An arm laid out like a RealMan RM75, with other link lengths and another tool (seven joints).
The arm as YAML. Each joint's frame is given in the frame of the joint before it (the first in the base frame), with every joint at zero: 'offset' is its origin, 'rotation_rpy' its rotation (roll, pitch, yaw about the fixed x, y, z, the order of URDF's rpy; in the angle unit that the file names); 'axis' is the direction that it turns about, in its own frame. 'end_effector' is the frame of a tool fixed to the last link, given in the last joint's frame.
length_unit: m
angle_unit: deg
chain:
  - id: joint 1
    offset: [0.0, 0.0, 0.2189]
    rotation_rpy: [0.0, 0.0, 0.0]
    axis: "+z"
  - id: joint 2
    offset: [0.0, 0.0, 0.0]
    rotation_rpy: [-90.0, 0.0, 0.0]
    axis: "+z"
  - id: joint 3
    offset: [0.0, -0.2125, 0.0]
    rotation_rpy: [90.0, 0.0, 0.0]
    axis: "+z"
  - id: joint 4
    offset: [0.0, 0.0, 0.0]
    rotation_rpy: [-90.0, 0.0, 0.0]
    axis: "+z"
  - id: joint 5
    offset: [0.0, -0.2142, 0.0]
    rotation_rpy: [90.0, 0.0, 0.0]
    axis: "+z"
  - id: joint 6
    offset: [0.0, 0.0, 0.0]
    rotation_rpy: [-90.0, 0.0, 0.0]
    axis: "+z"
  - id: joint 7
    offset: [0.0, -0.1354, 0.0]
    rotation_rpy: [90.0, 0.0, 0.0]
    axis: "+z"
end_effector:
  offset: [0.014, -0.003, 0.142]
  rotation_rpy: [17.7, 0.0, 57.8]
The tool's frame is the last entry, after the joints.
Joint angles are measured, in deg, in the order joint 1, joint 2, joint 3, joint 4, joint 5, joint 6, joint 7. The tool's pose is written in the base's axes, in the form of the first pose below.
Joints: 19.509 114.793 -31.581 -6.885 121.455 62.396 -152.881
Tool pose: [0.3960 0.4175 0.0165 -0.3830 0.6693 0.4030 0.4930]
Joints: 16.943 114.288 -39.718 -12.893 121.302 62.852 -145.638
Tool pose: [0.3852 0.4160 0.0172 -0.4175 0.6716 0.3954 0.4672]
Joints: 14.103 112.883 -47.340 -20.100 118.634 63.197 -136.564
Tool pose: [0.3716 0.4135 0.0160 -0.4597 0.6773 0.3758 0.4344]
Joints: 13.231 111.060 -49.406 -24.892 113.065 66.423 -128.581
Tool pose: [0.3503 0.4118 0.0164 -0.5009 0.6789 0.3638 0.3948]
